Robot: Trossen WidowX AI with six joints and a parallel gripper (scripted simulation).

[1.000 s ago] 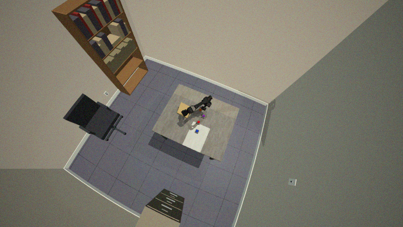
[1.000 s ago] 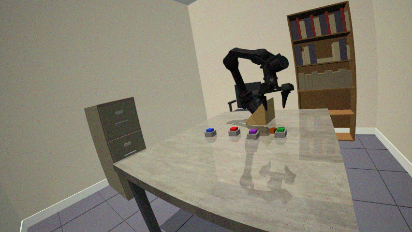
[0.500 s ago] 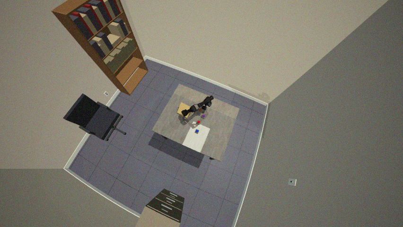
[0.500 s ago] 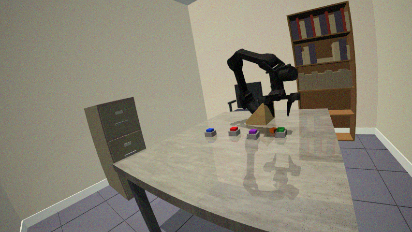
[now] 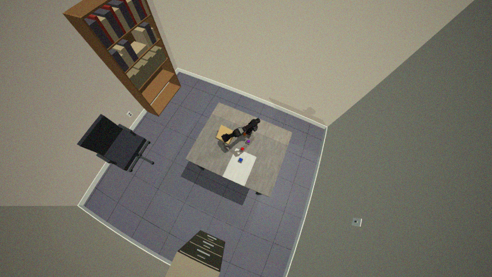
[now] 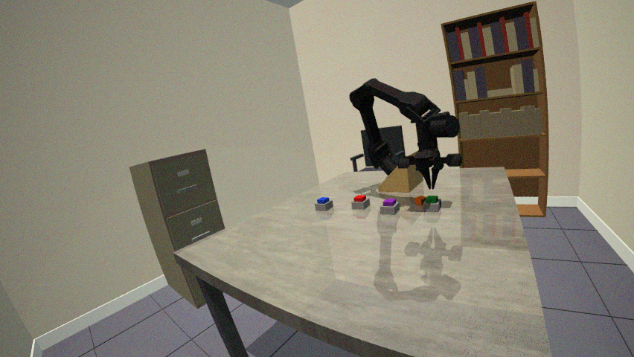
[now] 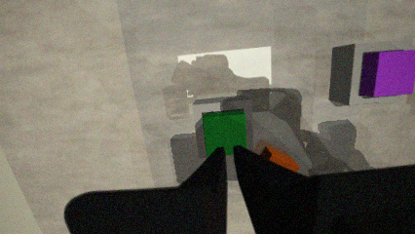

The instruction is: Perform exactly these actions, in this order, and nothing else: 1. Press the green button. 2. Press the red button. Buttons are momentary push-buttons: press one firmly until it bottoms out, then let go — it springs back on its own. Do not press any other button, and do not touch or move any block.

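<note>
My gripper tip is now 3 cm above the green button. From my gripper tip the other things lie so: red button: 25 cm to the right, 4 cm ahead, 3 cm below; orange block: 6 cm to the right, 5 cm below, 4 cm behind; purple button: 12 cm to the right, 6 cm ahead, 3 cm below.
</note>
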